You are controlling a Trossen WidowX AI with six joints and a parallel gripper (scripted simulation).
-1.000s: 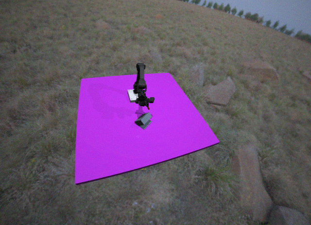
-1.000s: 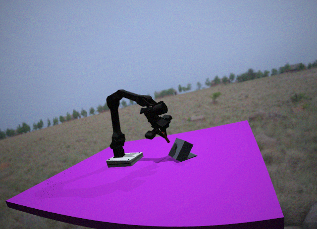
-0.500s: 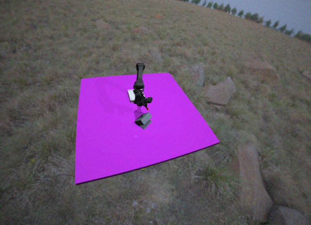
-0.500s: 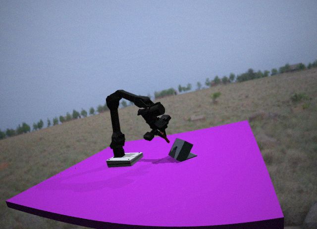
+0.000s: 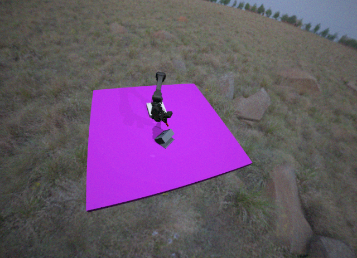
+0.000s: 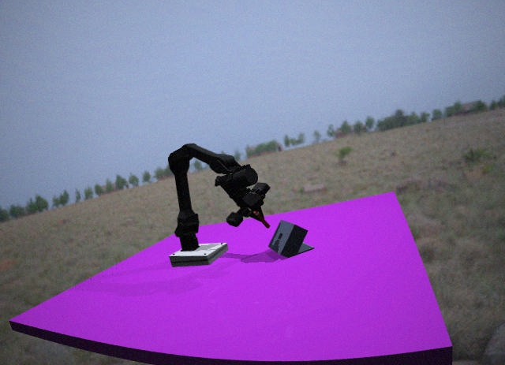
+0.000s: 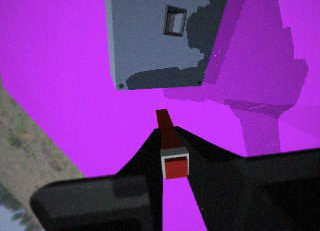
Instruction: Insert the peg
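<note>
Right now my gripper tip is 80 mm short of the grey sloped panel, 80 mm above it and 40 mm to the left of it. Round my gripper tip: red peg 10 mm to the right, 10 mm behind, 10 mm above.
</note>
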